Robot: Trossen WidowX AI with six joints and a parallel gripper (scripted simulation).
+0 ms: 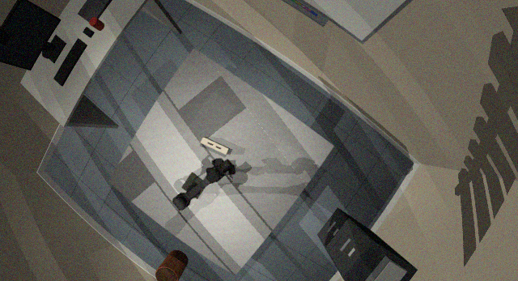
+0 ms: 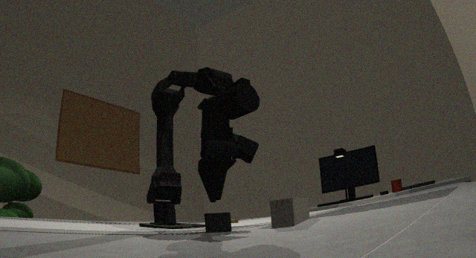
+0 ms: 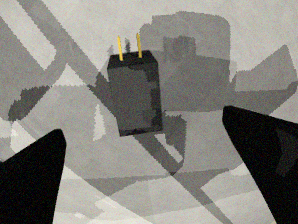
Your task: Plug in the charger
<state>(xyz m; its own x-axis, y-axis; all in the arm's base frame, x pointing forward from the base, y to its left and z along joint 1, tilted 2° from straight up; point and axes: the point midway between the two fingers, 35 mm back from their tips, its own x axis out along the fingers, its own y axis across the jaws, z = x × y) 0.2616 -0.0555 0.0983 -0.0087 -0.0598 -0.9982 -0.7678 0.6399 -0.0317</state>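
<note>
Right now the two-prong charger is 10 mm ahead of my gripper tip, 10 mm to the left of it and 40 mm below it.
</note>
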